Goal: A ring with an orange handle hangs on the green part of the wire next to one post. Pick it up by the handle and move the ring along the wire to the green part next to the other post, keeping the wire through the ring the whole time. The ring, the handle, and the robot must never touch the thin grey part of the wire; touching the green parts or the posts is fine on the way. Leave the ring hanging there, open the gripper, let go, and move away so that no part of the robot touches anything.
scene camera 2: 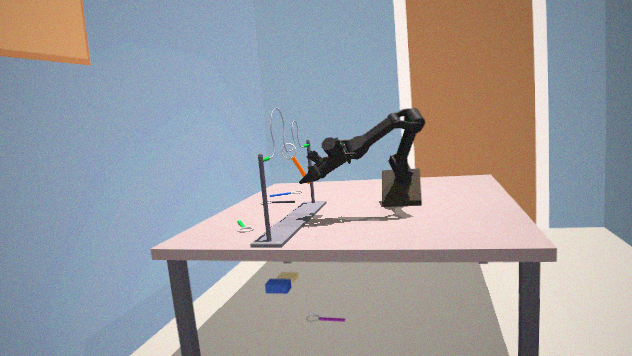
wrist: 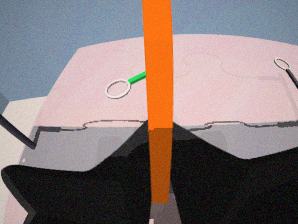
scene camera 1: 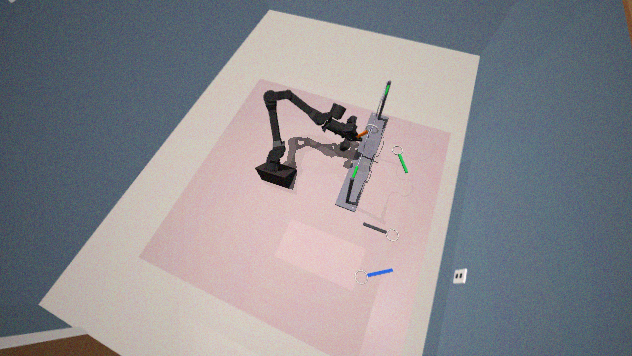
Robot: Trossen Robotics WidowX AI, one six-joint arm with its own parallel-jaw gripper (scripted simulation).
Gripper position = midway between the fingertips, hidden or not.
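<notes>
There is an orange-handled ring, and my gripper (wrist: 157, 126) holds it.
</notes>
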